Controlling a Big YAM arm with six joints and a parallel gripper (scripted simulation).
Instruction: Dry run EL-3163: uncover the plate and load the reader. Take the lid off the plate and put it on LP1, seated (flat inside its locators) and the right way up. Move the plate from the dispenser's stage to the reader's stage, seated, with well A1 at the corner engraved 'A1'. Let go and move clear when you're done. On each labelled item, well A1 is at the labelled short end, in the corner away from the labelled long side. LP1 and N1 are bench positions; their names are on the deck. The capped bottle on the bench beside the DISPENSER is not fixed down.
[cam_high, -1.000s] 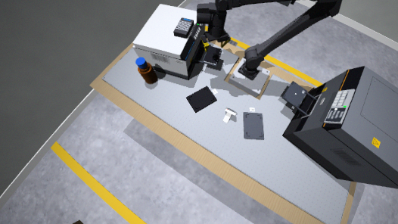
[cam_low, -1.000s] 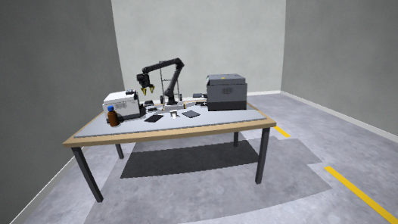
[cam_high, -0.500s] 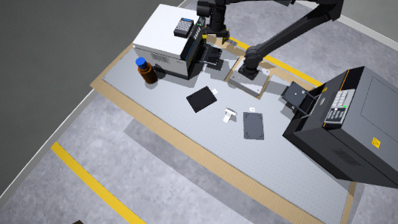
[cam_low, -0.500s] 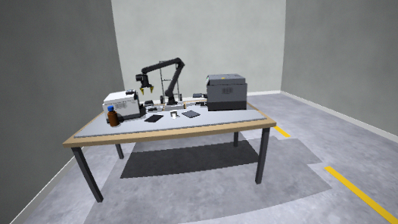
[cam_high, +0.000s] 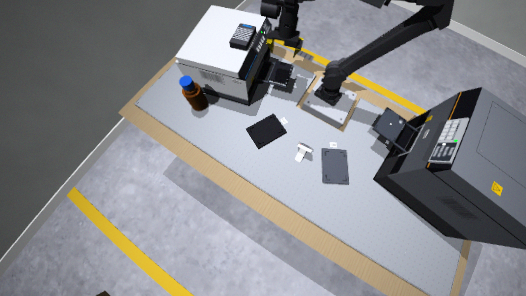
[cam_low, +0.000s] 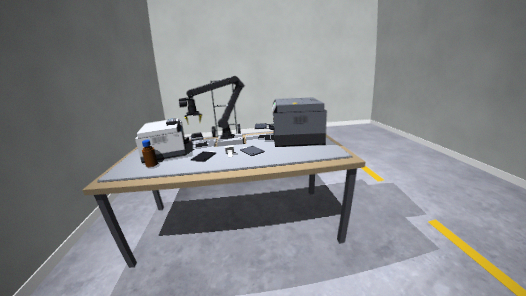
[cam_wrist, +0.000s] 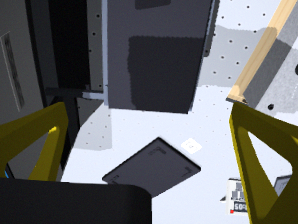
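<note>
Right now the glossy lid is 11 cm below my hand and 1 cm to the left of it. The rest, counted from my hand: white well plate 11 cm below, 1 cm to the left; black bench pad 27 cm ahead, 20 cm below, 12 cm to the left; brown capped bottle 36 cm ahead, 25 cm to the right, 9 cm below.
</note>
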